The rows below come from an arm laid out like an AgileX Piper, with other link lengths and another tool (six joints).
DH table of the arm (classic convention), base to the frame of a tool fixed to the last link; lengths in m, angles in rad. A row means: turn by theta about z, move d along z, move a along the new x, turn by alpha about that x. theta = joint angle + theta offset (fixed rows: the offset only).
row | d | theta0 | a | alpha
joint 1 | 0.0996 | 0.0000 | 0.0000 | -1.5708
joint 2 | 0.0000 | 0.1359 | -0.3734 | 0.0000
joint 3 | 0.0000 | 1.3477 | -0.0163 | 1.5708
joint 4 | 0.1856 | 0.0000 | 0.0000 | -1.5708
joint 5 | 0.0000 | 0.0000 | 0.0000 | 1.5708
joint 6 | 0.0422 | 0.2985 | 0.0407 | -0.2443
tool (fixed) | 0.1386 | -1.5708 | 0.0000 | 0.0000
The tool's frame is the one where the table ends.
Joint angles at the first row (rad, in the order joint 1, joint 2, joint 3, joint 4, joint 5, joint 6):
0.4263, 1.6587, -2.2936, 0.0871, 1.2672, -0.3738
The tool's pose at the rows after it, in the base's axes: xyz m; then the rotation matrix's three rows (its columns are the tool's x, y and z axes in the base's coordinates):
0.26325 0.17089 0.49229; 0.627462 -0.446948 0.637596; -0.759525 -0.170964 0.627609; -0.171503 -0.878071 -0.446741
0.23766 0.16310 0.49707; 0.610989 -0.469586 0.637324; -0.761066 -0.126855 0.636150; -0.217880 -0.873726 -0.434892
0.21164 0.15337 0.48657; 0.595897 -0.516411 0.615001; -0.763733 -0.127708 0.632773; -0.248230 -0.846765 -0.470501
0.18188 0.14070 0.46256; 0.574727 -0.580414 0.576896; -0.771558 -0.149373 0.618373; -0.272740 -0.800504 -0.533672
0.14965 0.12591 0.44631; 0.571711 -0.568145 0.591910; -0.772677 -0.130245 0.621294; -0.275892 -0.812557 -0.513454
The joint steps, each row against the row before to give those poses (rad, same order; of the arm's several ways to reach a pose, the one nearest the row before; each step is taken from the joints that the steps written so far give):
0.0000, -0.0772, 0.0286, -0.0151, 0.0005, 0.0830
0.0000, -0.0725, 0.0727, 0.0094, 0.0000, 0.0469
0.0000, -0.0762, 0.1235, 0.0072, 0.0016, 0.0168
0.0000, -0.0917, 0.1858, 0.0035, -0.0128, 0.0047
-0.0001, -0.1309, 0.2109, 0.0000, -0.1030, 0.0035

